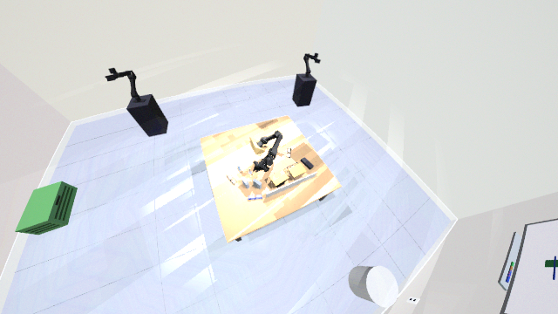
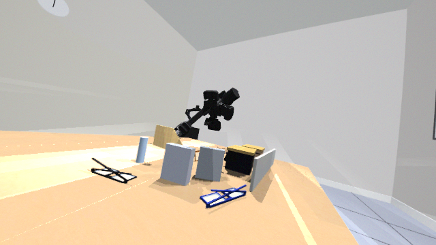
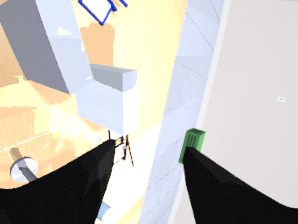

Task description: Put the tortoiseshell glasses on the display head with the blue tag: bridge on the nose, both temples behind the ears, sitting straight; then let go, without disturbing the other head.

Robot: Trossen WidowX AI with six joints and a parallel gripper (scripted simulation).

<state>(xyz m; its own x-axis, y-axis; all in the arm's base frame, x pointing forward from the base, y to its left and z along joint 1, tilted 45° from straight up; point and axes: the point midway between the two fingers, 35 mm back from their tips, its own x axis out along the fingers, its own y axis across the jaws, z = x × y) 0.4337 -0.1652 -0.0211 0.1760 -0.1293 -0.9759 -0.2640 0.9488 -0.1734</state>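
My gripper tip is 19 cm past the pale blue cylinder, 13 cm to the left of it and 16 cm above it. The rest, counted from my gripper tip: upright panel: 17 cm ahead, 36 cm to the left, 15 cm below.
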